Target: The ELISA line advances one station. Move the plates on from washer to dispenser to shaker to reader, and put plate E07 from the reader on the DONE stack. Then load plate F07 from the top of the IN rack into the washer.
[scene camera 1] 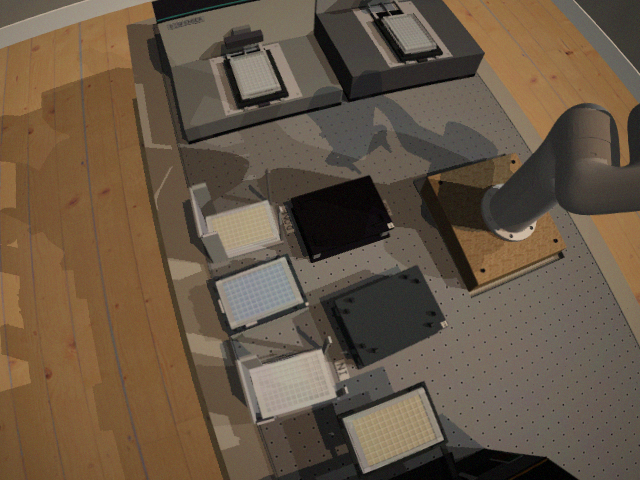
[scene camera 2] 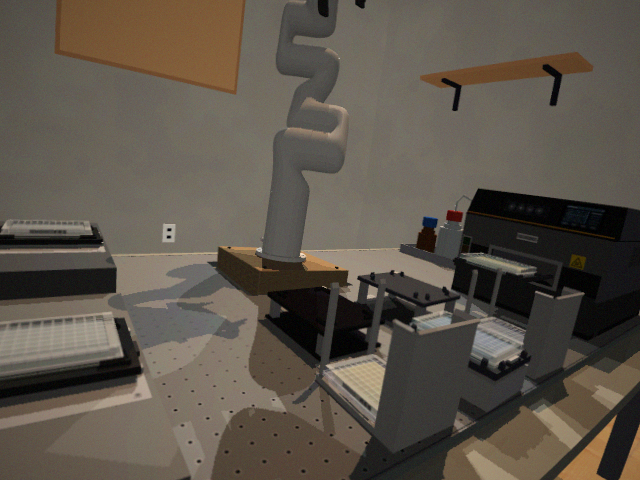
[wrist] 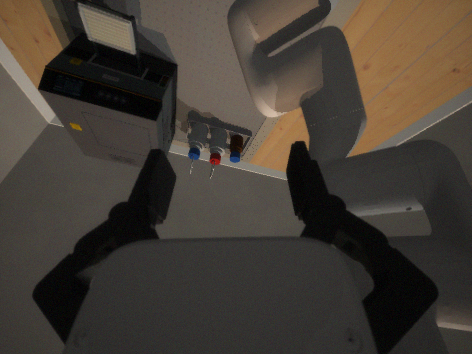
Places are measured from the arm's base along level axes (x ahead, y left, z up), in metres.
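Where they show: gripper, fingertip midpoint: [scene camera 2: 341,11] [wrist: 228,159]; arm's base, link origin: [scene camera 1: 508,213] [scene camera 2: 280,256].
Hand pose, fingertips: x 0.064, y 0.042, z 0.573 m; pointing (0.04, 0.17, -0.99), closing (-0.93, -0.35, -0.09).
Observation:
Things, the pixels of their top centre, and the offset from my fingertips. "pt": a spot on its surface instead.
- black reader, top centre: [scene camera 2: 570,201] [wrist: 114,140] 0.351 m ahead, 0.534 m left, 0.340 m down
- blue plate, top centre: [scene camera 2: 466,330] [scene camera 1: 258,290] 0.454 m ahead, 0.057 m right, 0.542 m down
- DONE rack, surface spot: [scene camera 2: 423,387] pt 0.512 m ahead, 0.228 m right, 0.545 m down
- pale plate, top centre: [scene camera 1: 292,383] [scene camera 2: 512,333] 0.453 m ahead, 0.102 m left, 0.576 m down
- black platform, top centre: [scene camera 2: 320,299] [scene camera 1: 348,209] 0.248 m ahead, 0.154 m right, 0.559 m down
My gripper [scene camera 2: 341,4] [wrist: 228,159] is open and empty, high above the bench. A yellow plate [scene camera 1: 393,429] [scene camera 2: 498,263] [wrist: 107,30] sits on the tray out of the black reader [scene camera 2: 496,227] [wrist: 117,130]. A blue plate [scene camera 1: 259,291] [scene camera 2: 491,347] sits on the shaker between the racks. Another yellow plate [scene camera 1: 242,227] [scene camera 2: 356,379] lies in the DONE rack [scene camera 2: 423,387]. A pale plate [scene camera 1: 292,384] tops the IN rack [scene camera 2: 553,330]. Clear plates [scene camera 1: 254,74] [scene camera 1: 410,33] sit on the two large units; which unit is washer or dispenser I cannot tell. Plate labels are unreadable.
A black platform [scene camera 1: 338,217] [scene camera 2: 320,307] and a grey pegged stand [scene camera 1: 387,315] [scene camera 2: 408,286] stand between the racks and the wooden arm base [scene camera 1: 460,227] [scene camera 2: 242,273]. Both racks have upright posts. Capped bottles [scene camera 2: 449,237] [wrist: 215,142] stand near the reader. A wall shelf [scene camera 2: 506,71] hangs at the right.

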